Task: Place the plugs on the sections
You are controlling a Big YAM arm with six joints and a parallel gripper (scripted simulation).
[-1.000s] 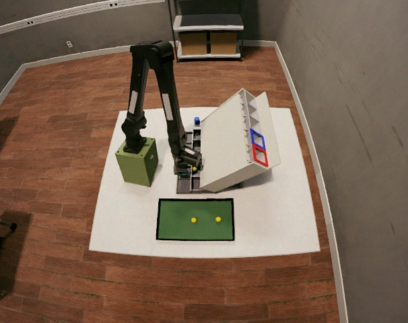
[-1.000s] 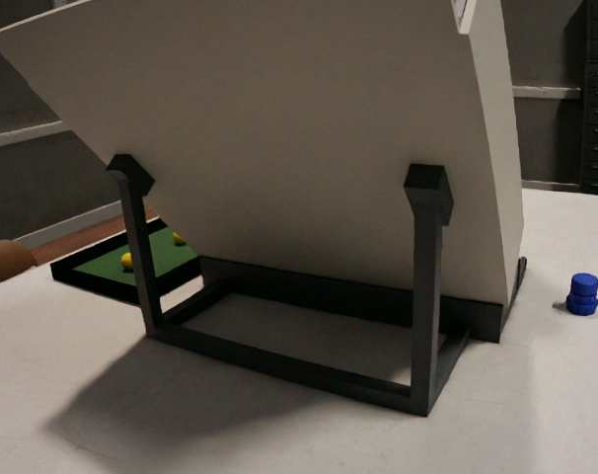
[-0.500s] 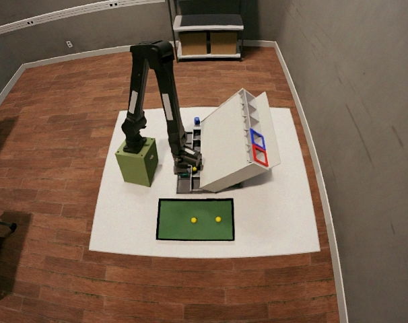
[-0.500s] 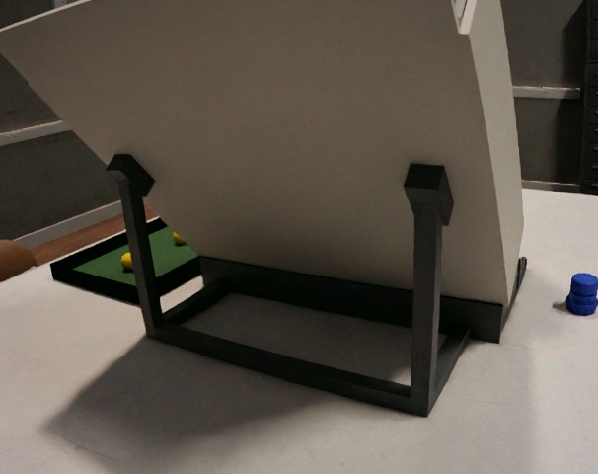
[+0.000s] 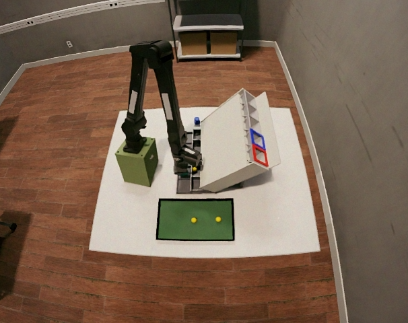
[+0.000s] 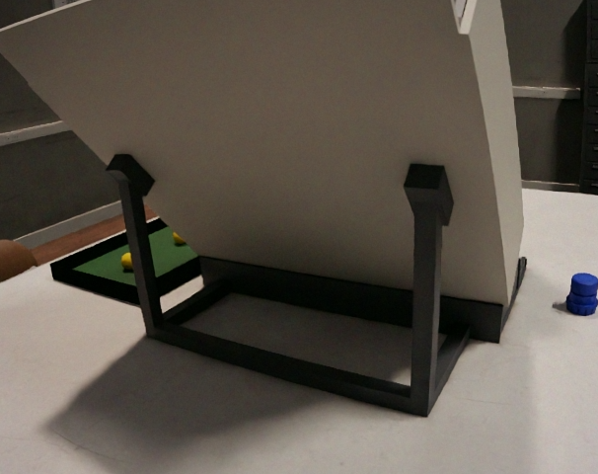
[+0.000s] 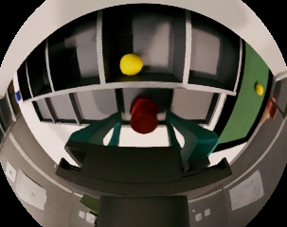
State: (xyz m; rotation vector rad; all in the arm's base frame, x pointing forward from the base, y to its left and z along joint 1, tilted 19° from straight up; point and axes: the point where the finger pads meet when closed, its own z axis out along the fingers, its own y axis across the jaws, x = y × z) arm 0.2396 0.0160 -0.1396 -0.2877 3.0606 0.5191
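Right now my hand is 24 cm to the left of the green marble tray, 12 cm short of it and 3 cm above it. Also, from my hand: dark support leg 28 cm to the left, 26 cm ahead, 6 cm above; white slanted cover 17 cm ahead, 17 cm above, 11 cm to the left.
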